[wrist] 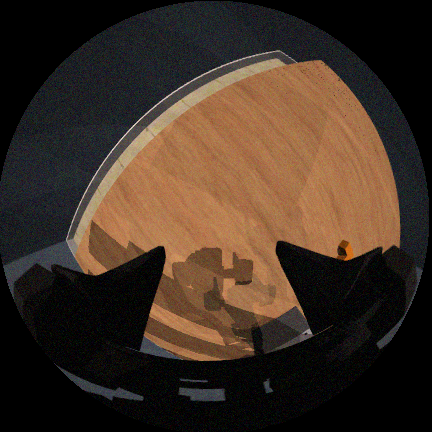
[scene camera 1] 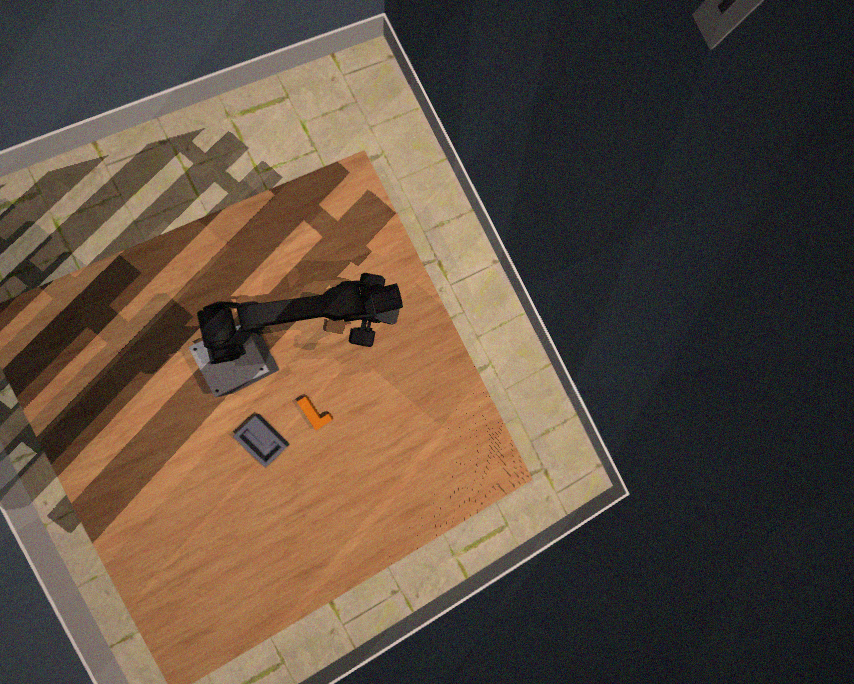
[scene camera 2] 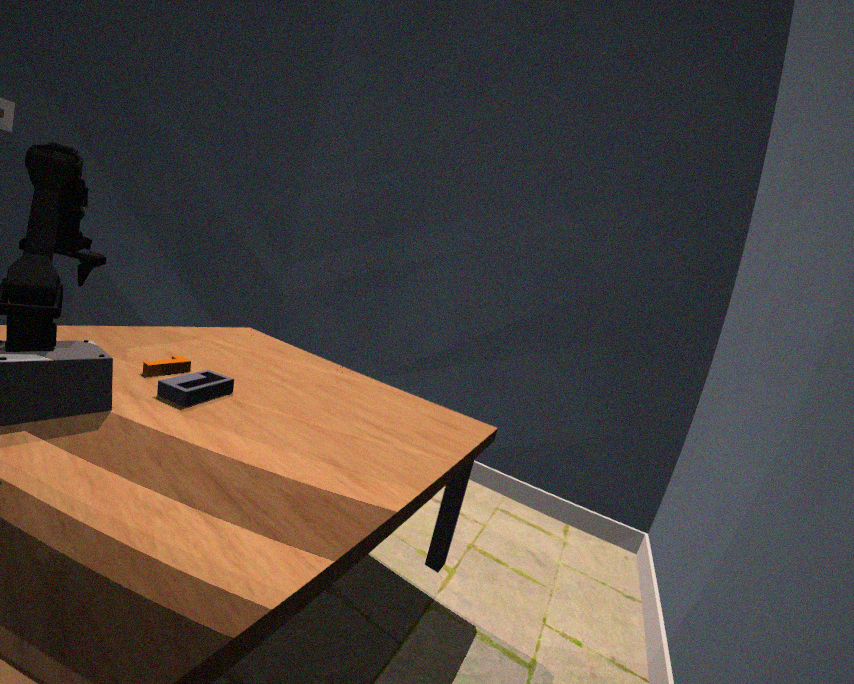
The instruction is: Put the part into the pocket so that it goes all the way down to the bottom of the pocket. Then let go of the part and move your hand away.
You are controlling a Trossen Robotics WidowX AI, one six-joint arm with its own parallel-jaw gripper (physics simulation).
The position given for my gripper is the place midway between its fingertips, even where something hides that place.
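A dark pocket block (scene camera 2: 189,389) is here in the scene, and scene camera 1 shows me the dark pocket block (scene camera 1: 258,437) too. As for my gripper (scene camera 2: 62,282), it is open and holds nothing. I can also see my gripper (wrist: 221,249) in the wrist view, and scene camera 1 shows my gripper (scene camera 1: 373,312) as well.
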